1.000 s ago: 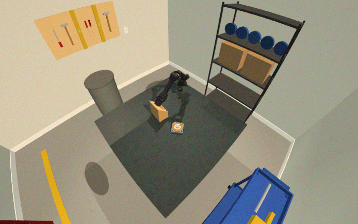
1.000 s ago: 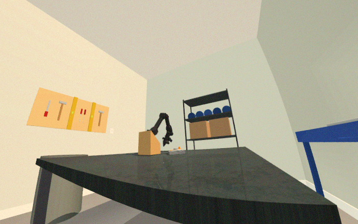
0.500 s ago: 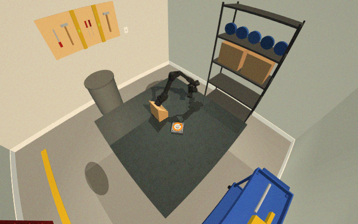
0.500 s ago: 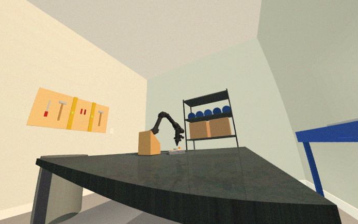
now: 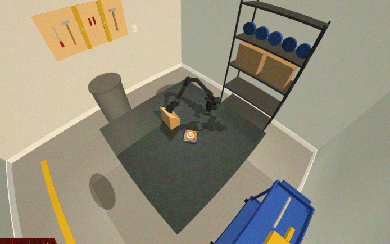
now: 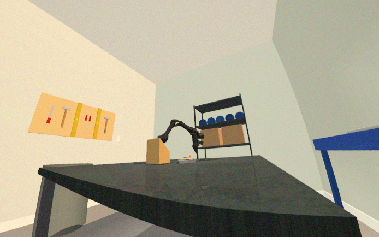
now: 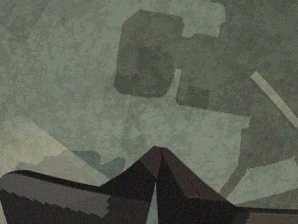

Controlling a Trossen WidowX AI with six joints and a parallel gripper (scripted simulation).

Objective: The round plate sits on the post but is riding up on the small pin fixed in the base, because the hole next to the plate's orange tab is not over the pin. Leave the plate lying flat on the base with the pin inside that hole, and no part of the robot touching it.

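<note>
The base lies 310 mm to the right of my gripper tip, 50 mm ahead of it and 40 mm below it.
</note>
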